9 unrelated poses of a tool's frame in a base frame.
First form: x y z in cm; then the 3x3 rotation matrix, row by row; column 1 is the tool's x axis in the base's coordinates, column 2 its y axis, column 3 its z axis. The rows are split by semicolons.
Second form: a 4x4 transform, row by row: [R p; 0 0 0 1], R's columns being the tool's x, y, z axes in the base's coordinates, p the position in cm. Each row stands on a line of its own. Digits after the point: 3 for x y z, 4 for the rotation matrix.
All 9 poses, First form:
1: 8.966, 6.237, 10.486; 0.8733, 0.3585, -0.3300; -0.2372, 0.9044, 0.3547; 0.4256, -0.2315, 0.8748
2: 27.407, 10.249, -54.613; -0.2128, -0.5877, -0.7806; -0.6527, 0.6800, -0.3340; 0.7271, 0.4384, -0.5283
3: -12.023, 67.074, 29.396; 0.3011, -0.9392, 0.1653; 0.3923, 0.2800, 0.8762; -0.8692, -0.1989, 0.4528
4: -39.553, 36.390, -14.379; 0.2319, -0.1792, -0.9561; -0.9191, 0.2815, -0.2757; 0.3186, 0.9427, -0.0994
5: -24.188, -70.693, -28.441; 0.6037, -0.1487, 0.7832; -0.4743, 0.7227, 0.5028; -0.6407, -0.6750, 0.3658
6: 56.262, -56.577, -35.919; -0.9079, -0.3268, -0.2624; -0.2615, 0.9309, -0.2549; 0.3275, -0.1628, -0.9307
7: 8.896, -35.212, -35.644; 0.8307, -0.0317, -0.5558; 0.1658, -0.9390, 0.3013; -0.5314, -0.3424, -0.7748
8: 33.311, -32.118, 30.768; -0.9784, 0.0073, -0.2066; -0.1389, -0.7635, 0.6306; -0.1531, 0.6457, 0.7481
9: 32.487, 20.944, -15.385; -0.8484, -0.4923, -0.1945; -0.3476, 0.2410, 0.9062; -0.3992, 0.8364, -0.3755
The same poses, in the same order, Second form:
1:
0.8733, 0.3585, -0.3300, 8.966
-0.2372, 0.9044, 0.3547, 6.237
0.4256, -0.2315, 0.8748, 10.486
0, 0, 0, 1

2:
-0.2128, -0.5877, -0.7806, 27.407
-0.6527, 0.6800, -0.3340, 10.249
0.7271, 0.4384, -0.5283, -54.613
0, 0, 0, 1

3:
0.3011, -0.9392, 0.1653, -12.023
0.3923, 0.2800, 0.8762, 67.074
-0.8692, -0.1989, 0.4528, 29.396
0, 0, 0, 1

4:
0.2319, -0.1792, -0.9561, -39.553
-0.9191, 0.2815, -0.2757, 36.390
0.3186, 0.9427, -0.0994, -14.379
0, 0, 0, 1

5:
0.6037, -0.1487, 0.7832, -24.188
-0.4743, 0.7227, 0.5028, -70.693
-0.6407, -0.6750, 0.3658, -28.441
0, 0, 0, 1

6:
-0.9079, -0.3268, -0.2624, 56.262
-0.2615, 0.9309, -0.2549, -56.577
0.3275, -0.1628, -0.9307, -35.919
0, 0, 0, 1

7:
0.8307, -0.0317, -0.5558, 8.896
0.1658, -0.9390, 0.3013, -35.212
-0.5314, -0.3424, -0.7748, -35.644
0, 0, 0, 1

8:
-0.9784, 0.0073, -0.2066, 33.311
-0.1389, -0.7635, 0.6306, -32.118
-0.1531, 0.6457, 0.7481, 30.768
0, 0, 0, 1

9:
-0.8484, -0.4923, -0.1945, 32.487
-0.3476, 0.2410, 0.9062, 20.944
-0.3992, 0.8364, -0.3755, -15.385
0, 0, 0, 1

